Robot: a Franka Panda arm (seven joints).
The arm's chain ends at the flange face. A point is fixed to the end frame.
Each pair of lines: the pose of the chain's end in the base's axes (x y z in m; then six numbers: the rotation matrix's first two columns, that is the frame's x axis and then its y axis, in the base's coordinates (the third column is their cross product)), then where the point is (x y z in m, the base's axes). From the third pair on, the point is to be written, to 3 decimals.
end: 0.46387, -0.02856, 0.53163, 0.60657, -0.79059, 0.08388, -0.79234, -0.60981, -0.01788
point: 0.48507 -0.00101 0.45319
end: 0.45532, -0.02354, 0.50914, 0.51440, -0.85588, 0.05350, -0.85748, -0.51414, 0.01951
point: 0.47580 0.00192 0.42981
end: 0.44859, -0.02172, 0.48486, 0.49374, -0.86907, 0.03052, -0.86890, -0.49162, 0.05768
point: 0.466 0.003 0.405
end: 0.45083, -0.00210, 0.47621, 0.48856, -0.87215, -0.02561, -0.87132, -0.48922, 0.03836
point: 0.468 0.027 0.397
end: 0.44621, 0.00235, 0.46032, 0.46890, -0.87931, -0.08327, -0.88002, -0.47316, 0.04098
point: 0.461 0.035 0.383
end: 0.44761, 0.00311, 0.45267, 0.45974, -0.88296, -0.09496, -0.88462, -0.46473, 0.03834
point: 0.463 0.037 0.375
